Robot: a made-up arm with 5 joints.
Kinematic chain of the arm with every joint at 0, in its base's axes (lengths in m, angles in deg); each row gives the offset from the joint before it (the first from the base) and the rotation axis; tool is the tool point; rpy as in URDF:
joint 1: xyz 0.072 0 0.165 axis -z
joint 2: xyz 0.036 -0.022 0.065 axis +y
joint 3: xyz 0.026 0 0.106 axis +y
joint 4: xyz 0.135 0 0.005 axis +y
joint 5: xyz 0.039 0.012 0 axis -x
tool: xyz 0 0 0 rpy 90 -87.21 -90
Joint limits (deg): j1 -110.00..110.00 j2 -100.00..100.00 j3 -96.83..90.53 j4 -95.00..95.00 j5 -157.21..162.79
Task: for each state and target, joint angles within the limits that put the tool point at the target. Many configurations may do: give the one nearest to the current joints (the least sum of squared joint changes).
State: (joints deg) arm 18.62 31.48 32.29 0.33 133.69
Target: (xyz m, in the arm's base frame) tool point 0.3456 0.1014 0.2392
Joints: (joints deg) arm -22.30 41.66 -20.51 -8.31 133.69
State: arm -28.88 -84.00 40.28 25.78 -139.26
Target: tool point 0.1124 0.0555 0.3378
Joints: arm -62.32 -95.95 56.57 34.34 -139.26
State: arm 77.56 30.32 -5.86 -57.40 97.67
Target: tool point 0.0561 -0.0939 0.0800
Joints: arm 93.58 72.37 46.99 -46.74 97.67
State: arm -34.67 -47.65 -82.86 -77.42 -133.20
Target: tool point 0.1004 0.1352 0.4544
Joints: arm -82.29 3.62 -45.30 -95.00 -133.20
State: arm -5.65 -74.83 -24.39 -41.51 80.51
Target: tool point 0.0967 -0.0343 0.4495
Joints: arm 40.56 -60.71 11.16 -38.97 80.51
